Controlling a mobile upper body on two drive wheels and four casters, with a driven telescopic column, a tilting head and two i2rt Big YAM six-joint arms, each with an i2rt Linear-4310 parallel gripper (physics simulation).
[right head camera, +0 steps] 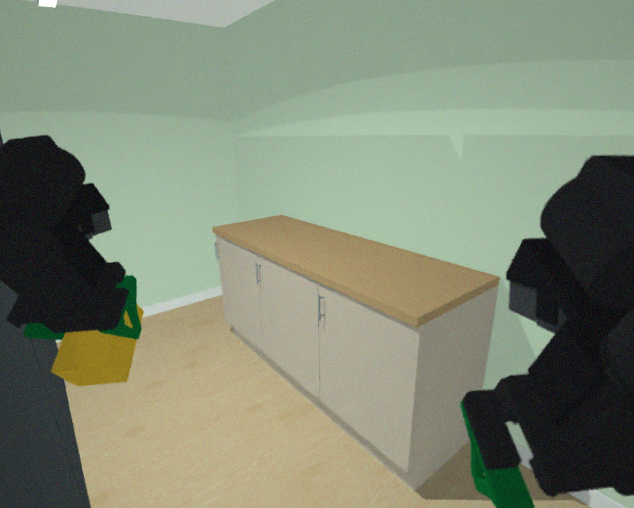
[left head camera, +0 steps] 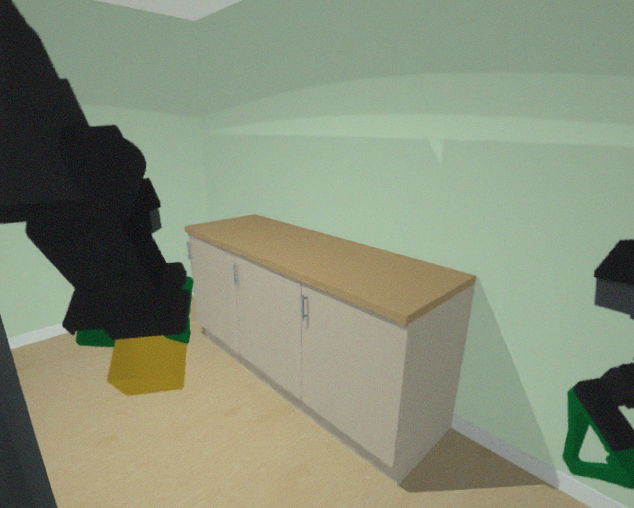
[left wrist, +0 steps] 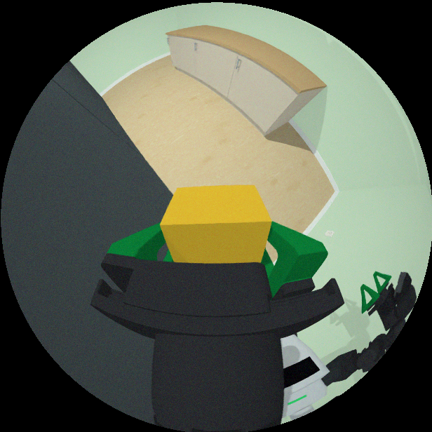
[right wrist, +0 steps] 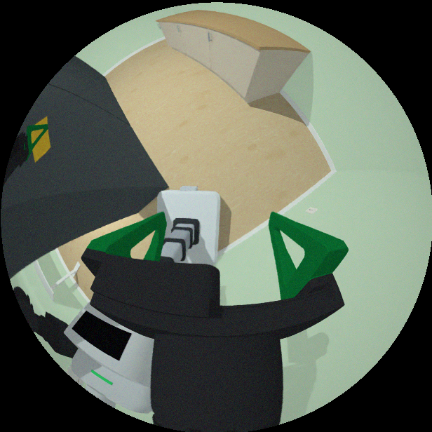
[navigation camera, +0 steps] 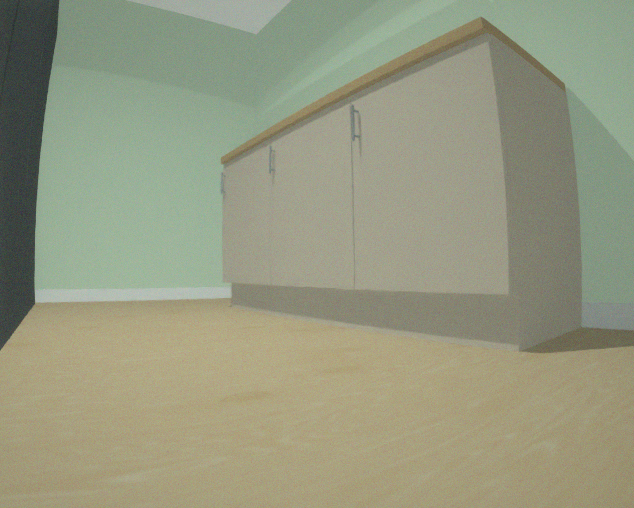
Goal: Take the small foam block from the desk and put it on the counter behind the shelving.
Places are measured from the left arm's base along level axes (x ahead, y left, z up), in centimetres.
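Pixels of known places: left gripper, fingertip midpoint: (right head camera: 115, 335) (left head camera: 161, 340); right gripper, fingertip midpoint: (right head camera: 536, 474) (left head camera: 616, 455).
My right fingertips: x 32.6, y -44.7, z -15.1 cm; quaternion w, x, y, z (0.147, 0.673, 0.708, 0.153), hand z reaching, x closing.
Behind a point stands the place of what it marks.
A yellow foam block (left head camera: 149, 365) @(x 45.2, y -4.3, z -11.8 cm) (right head camera: 95, 358) @(x 45.1, y -5.0, z -11.8 cm) (left wrist: 216, 225) (right wrist: 43, 146) is held between the green fingers of my left gripper (left head camera: 138, 341) @(x 51.7, y -3.6, z -12.9 cm) (right head camera: 87, 336) (left wrist: 216, 217), which is shut on it, in the air above the floor. My right gripper (right wrist: 217, 217) is open, its green fingers wide apart and empty; in both head views it is at the right edge, partly out of view. The counter (left head camera: 328, 259) @(x 192.7, y -45.8, z -52.9 cm) (right head camera: 354, 259) @(x 192.5, y -49.8, z -52.9 cm) (left wrist: 250, 45) (right wrist: 235, 30) (navigation camera: 365, 84) @(x 167.2, y -35.3, z -56.9 cm), with a wooden top and pale doors, stands against the green wall, ahead of and apart from both grippers.
The dark shelving (left head camera: 23, 423) @(x 66.7, y 26.1, z -36.7 cm) (right head camera: 37, 423) @(x 75.4, y 32.7, z -48.1 cm) (left wrist: 65, 200) (right wrist: 85, 150) (navigation camera: 23, 132) rises at the left, close to my left arm. Wooden floor (navigation camera: 264, 412) @(x 94.5, y -11.4, z -143.9 cm) lies between it and the counter. My wheeled base (right wrist: 210, 210) shows in the right wrist view near the wall.
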